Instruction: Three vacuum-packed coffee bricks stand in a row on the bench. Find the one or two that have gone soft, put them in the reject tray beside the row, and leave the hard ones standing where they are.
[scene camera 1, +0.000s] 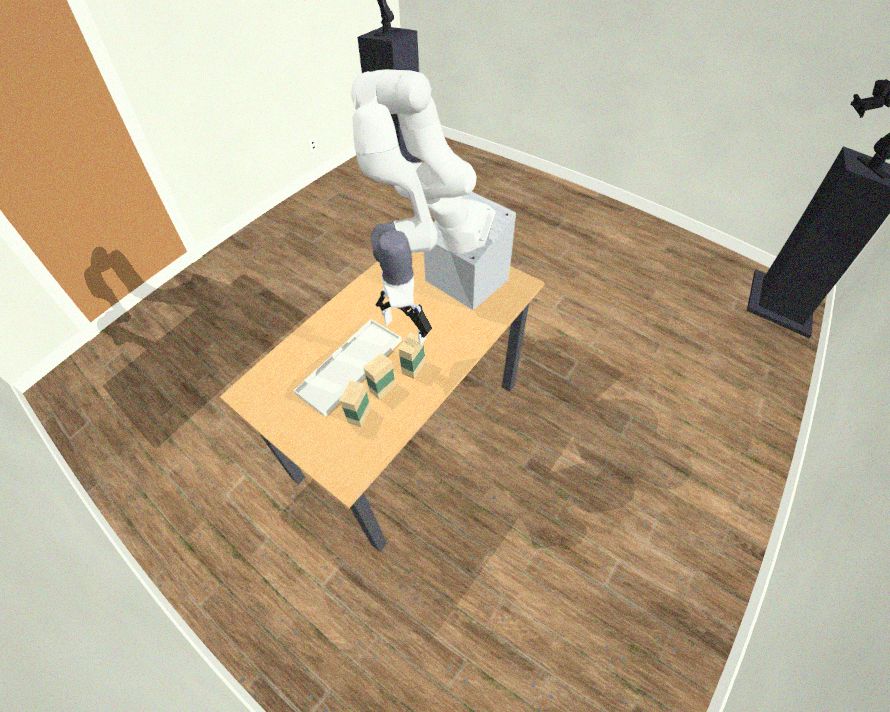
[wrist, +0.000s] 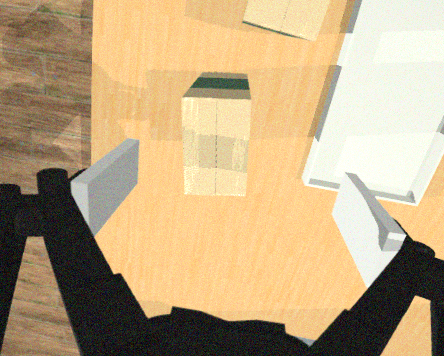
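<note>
Three tan coffee bricks with green bands stand upright in a row in the scene view: the far one nearest the robot base, the middle one and the near one. The middle brick is cut off by the top edge of the wrist view. The white reject tray lies beside the row, and no brick shows in it. My gripper is open and empty, above the table close to the far brick, its fingers spread wider than the brick. Softness cannot be told by look.
The wooden table carries the bricks and tray. The grey robot base block stands at its far end. The tray's rim runs close alongside the row. The table's long edge lies on the row's other side, with the floor beyond.
</note>
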